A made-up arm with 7 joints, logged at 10 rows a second.
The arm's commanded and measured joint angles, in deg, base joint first. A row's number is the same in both.
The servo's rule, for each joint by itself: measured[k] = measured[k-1] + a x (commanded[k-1-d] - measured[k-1]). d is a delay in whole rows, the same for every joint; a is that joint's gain. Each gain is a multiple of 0.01, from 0.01 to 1. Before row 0 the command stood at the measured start. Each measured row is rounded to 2 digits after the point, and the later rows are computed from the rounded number. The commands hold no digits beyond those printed.
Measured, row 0:
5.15, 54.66, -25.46, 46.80, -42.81, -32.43, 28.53
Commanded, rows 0 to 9:
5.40, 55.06, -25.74, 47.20, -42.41, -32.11, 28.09
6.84, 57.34, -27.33, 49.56, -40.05, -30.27, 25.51
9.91, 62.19, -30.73, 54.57, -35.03, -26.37, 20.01
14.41, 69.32, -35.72, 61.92, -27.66, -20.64, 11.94
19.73, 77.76, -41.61, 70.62, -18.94, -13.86, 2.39
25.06, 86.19, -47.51, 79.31, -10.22, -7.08, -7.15
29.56, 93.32, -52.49, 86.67, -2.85, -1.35, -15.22
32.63, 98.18, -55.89, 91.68, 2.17, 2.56, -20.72
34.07, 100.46, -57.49, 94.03, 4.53, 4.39, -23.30
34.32, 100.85, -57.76, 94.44, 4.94, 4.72, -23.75
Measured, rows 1 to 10:
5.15, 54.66, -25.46, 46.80, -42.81, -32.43, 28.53
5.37, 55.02, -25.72, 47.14, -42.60, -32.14, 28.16
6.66, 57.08, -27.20, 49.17, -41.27, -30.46, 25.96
9.52, 61.63, -30.45, 53.71, -38.03, -26.78, 21.02
13.82, 68.47, -35.30, 60.61, -32.64, -21.25, 13.48
19.02, 76.74, -41.11, 69.02, -25.52, -14.60, 4.28
24.34, 85.15, -47.00, 77.66, -17.56, -7.83, -5.21
28.93, 92.42, -52.05, 85.23, -9.91, -2.00, -13.52
32.19, 97.55, -55.58, 90.65, -3.63, 2.10, -19.50
33.84, 100.14, -57.34, 93.49, 0.61, 4.16, -22.65
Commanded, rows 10 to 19:
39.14, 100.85, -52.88, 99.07, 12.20, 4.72, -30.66
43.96, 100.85, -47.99, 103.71, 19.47, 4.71, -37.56
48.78, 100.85, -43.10, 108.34, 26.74, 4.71, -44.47
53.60, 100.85, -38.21, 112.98, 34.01, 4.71, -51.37
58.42, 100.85, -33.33, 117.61, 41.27, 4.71, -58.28
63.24, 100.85, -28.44, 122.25, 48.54, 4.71, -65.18
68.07, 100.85, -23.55, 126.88, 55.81, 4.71, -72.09
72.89, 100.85, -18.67, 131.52, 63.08, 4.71, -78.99
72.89, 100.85, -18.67, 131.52, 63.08, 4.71, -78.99
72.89, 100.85, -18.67, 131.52, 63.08, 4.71, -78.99
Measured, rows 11 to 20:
34.26, 100.77, -57.73, 94.29, 2.86, 4.66, -23.56
38.55, 100.84, -53.27, 98.31, 7.72, 4.71, -29.45
43.31, 100.85, -48.41, 102.85, 13.83, 4.71, -36.18
48.12, 100.85, -43.52, 107.46, 20.54, 4.71, -43.06
52.94, 100.85, -38.63, 112.10, 27.54, 4.71, -49.96
57.76, 100.85, -33.75, 116.73, 34.68, 4.71, -56.87
62.58, 100.85, -28.86, 121.37, 41.89, 4.71, -63.77
67.41, 100.85, -23.97, 126.00, 49.13, 4.71, -70.68
72.23, 100.85, -19.09, 130.64, 56.38, 4.71, -77.58
72.81, 100.85, -18.70, 131.38, 59.86, 4.71, -78.75

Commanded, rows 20 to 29:
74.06, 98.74, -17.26, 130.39, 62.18, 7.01, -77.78
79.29, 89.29, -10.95, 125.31, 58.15, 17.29, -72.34
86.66, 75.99, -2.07, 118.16, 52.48, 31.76, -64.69
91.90, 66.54, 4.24, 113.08, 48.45, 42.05, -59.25
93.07, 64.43, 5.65, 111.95, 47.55, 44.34, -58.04
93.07, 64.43, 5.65, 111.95, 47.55, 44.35, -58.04
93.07, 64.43, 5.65, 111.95, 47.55, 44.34, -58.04
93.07, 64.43, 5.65, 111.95, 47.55, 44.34, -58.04
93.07, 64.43, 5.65, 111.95, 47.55, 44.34, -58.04
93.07, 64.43, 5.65, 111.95, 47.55, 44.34, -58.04
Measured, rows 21 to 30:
72.88, 100.85, -18.67, 131.50, 61.53, 4.71, -78.95
73.92, 98.97, -17.37, 130.57, 61.87, 6.78, -77.98
78.65, 90.35, -11.46, 126.15, 59.94, 16.24, -73.30
85.70, 77.57, -2.82, 119.44, 56.06, 30.21, -66.15
91.16, 67.75, 3.68, 114.10, 52.10, 40.87, -60.42
92.84, 64.80, 5.49, 112.29, 49.73, 43.99, -58.44
93.04, 64.47, 5.64, 112.00, 48.60, 44.31, -58.11
93.07, 64.43, 5.65, 111.96, 48.05, 44.34, -58.05
93.07, 64.43, 5.65, 111.95, 47.79, 44.34, -58.04
93.07, 64.43, 5.65, 111.95, 47.67, 44.34, -58.04

